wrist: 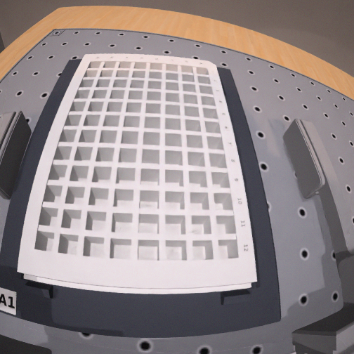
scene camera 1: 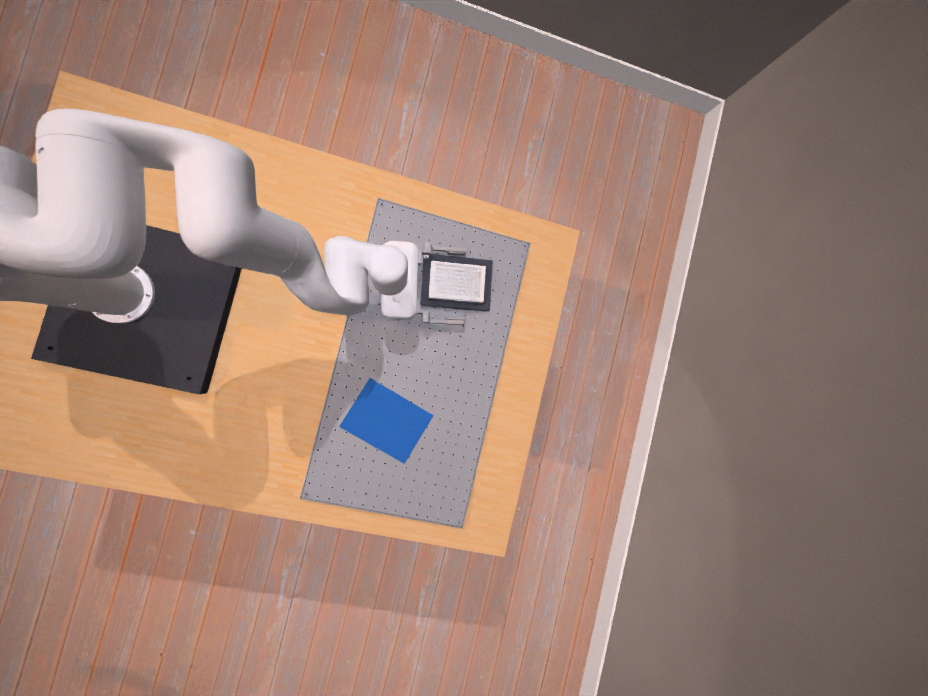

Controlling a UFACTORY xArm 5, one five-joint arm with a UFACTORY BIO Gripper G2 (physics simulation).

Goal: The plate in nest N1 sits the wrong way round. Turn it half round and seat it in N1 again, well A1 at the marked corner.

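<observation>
A white multiwell plate [scene camera 1: 457, 280] [wrist: 150, 165] lies in the dark nest [scene camera 1: 487, 286] [wrist: 150, 314]. In the wrist view its number 12 is at the near right and the low numbers are at the far right; the far right corner looks cut. The nest's A1 label [wrist: 7, 301] is at the near left corner, diagonally opposite. My gripper [scene camera 1: 454, 286] [wrist: 159, 156] is open and empty, one finger out beyond each long side of the plate, with gaps to the plate. The exact height of the fingertips is hard to tell.
A blue rectangular piece [scene camera 1: 386, 421] lies turned at an angle on the grey perforated board [scene camera 1: 449, 449] [wrist: 302, 235], apart from the nest. The board lies on the wooden table [scene camera 1: 550, 299] [wrist: 200, 30]. The black arm base plate [scene camera 1: 179, 337] is at the left.
</observation>
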